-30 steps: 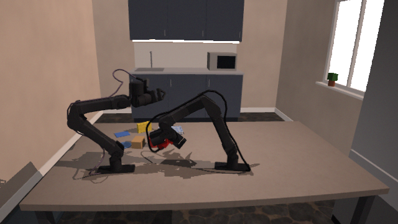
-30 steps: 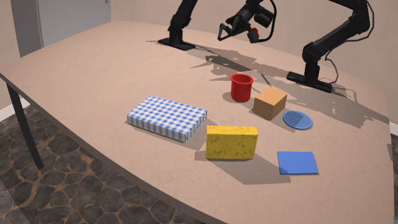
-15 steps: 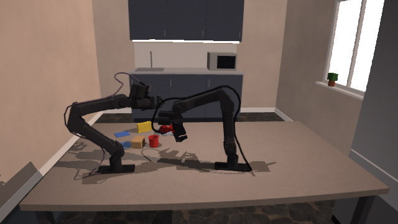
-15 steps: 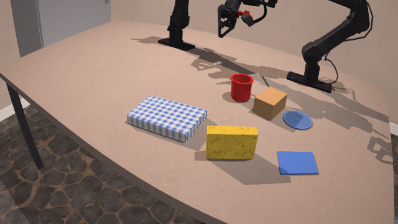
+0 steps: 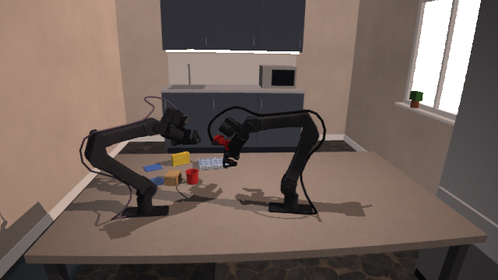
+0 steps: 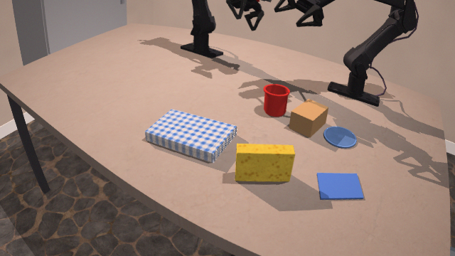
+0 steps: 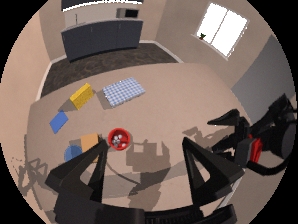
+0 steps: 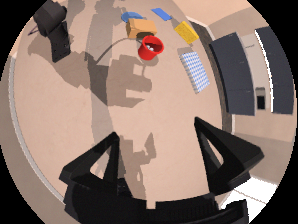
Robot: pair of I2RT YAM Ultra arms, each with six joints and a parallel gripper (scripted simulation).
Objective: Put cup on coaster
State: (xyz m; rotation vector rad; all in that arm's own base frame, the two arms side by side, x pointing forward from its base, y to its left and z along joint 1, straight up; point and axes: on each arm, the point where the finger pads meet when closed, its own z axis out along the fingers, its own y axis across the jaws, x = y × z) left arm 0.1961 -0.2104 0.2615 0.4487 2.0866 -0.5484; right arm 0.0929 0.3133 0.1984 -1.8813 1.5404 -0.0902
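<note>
My left hand is 8 cm short of the red cup, 2 cm to the right of it and 23 cm above it. Also, from my left hand: blue square pad (27 cm ahead, 27 cm to the left, 26 cm below); box (9 cm ahead, 12 cm to the left, 24 cm below).
</note>
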